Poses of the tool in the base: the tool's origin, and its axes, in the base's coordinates. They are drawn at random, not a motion.
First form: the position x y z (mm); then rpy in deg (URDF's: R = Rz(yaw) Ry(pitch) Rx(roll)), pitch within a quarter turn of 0, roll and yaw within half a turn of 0.
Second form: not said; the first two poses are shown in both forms.
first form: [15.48, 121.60, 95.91, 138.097, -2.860, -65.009]
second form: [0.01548, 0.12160, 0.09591, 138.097, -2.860, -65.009]
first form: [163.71, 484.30, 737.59, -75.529, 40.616, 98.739]
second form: [0.16371, 0.48430, 0.73759, -75.529, 40.616, 98.739]
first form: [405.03, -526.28, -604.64, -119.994, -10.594, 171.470]
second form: [0.40503, -0.52628, -0.60464, -119.994, -10.594, 171.470]
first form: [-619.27, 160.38, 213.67, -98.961, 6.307, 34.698]
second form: [-0.61927, 0.16038, 0.21367, -98.961, 6.307, 34.698]
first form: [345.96, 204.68, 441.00, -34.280, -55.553, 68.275]
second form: [0.34596, 0.20468, 0.44100, -34.280, -55.553, 68.275]
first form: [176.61, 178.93, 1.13, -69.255, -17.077, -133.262]
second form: [0.17661, 0.17893, 0.00113, -69.255, -17.077, -133.262]
